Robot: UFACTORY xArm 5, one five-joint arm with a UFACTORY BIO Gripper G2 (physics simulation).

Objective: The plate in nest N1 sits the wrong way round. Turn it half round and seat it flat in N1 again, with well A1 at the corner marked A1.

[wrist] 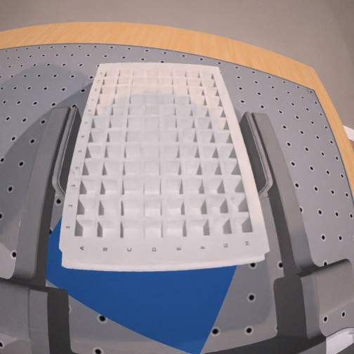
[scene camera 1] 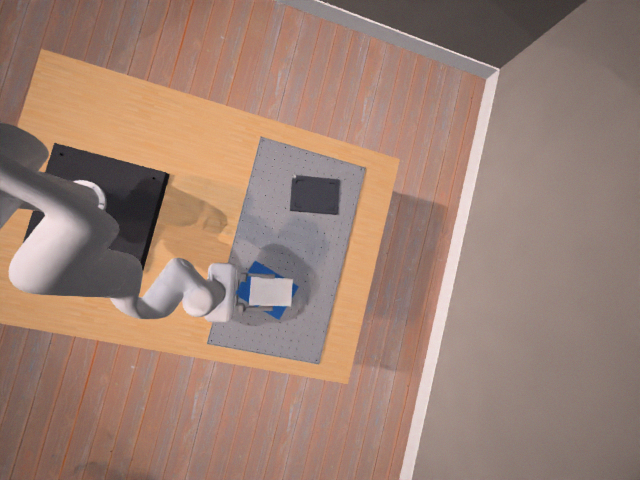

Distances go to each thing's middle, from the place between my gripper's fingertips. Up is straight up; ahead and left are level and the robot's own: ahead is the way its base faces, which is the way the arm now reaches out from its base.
Labels:
I see the dark nest N1 (scene camera 1: 314, 194) 33 cm to the left of my hand, 10 cm ahead of it and 7 cm below it. The rest, counted from my hand: white well plate (scene camera 1: 266, 292) 1 cm below, 1 cm behind; then blue rectangle (wrist: 171, 304) 7 cm below, 2 cm behind, 1 cm to the right.

